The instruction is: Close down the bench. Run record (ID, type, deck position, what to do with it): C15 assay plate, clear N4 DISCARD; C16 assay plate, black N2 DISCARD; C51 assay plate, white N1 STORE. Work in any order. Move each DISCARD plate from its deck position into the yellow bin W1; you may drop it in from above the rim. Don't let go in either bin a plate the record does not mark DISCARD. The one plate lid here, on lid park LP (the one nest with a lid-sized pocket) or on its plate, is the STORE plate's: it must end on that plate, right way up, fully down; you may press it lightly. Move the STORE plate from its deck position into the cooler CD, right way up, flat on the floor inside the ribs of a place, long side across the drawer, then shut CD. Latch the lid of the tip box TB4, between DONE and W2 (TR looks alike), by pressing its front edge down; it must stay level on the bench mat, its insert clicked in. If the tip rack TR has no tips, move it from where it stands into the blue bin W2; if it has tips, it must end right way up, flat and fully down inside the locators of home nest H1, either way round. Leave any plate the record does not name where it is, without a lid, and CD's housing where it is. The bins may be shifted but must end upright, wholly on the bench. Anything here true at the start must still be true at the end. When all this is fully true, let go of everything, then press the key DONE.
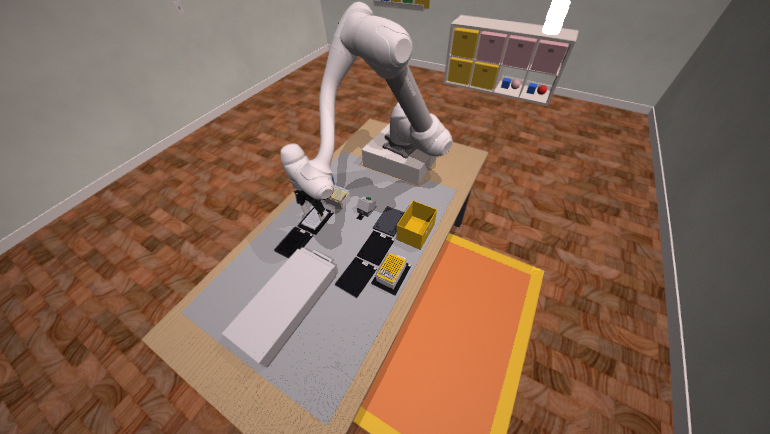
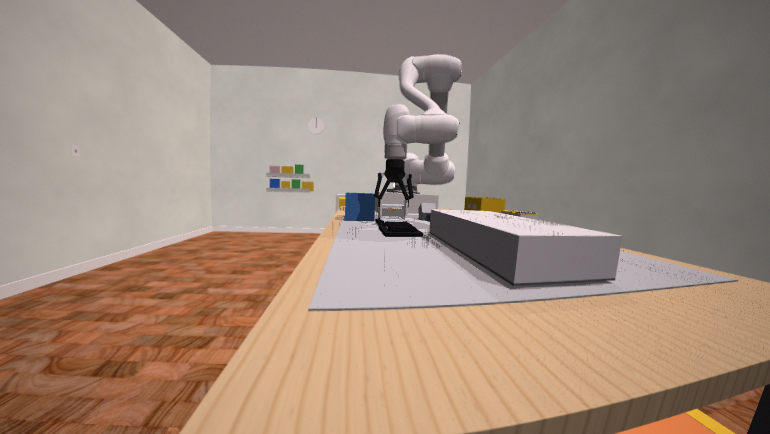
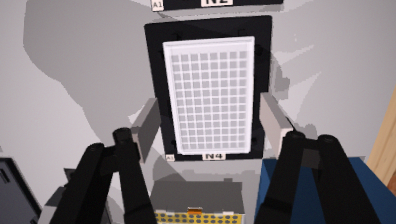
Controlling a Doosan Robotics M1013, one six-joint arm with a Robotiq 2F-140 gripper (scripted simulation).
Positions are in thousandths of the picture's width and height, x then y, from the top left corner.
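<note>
I can see my gripper (image 2: 511, 497), and image 3 shows my gripper (image 3: 529, 484) too. There is a cooler CD (image 2: 679, 579), and I also find the cooler CD (image 1: 341, 757) in image 1, while in image 3 the cooler CD is out of frame. A pale plate (image 3: 524, 444) is here too.
</note>
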